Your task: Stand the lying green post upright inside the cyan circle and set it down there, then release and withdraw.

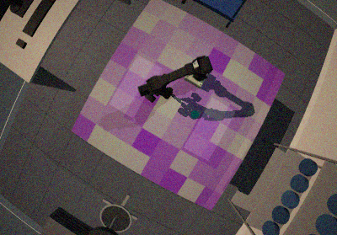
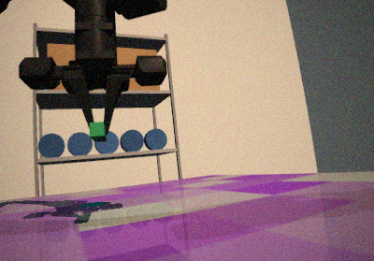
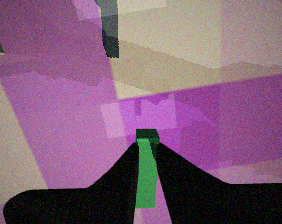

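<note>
Now: gripper tip 300 mm to the right of the cyan circle and 120 mm above it. From my gripper tip the other things lie so: green post: 20 mm to the right.
</note>
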